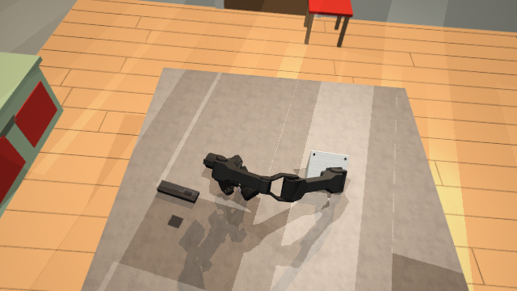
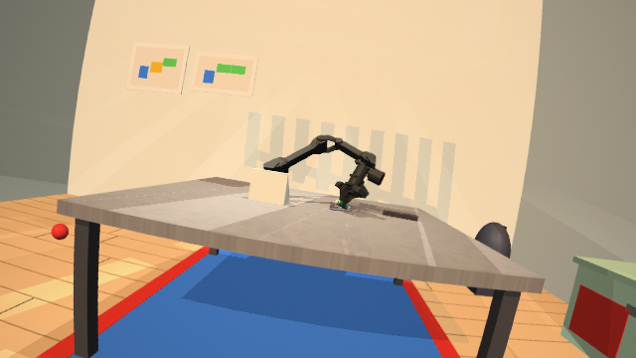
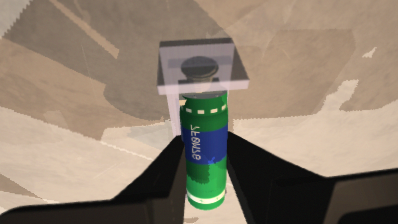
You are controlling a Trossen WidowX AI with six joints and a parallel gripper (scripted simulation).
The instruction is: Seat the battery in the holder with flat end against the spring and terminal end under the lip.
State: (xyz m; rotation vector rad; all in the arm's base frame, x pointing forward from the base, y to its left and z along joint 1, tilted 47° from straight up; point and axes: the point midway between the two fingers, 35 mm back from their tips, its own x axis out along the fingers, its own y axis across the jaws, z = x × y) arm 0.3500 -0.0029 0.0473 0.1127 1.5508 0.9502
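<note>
My gripper tip is 3 cm short of the brass plate and 2 cm to the right of it. From my gripper tip the other things lie so: black remote-like bar 28 cm ahead, 4 cm to the left; dark square 27 cm ahead, 16 cm to the left, 2 cm below; green battery 1 cm above.
</note>
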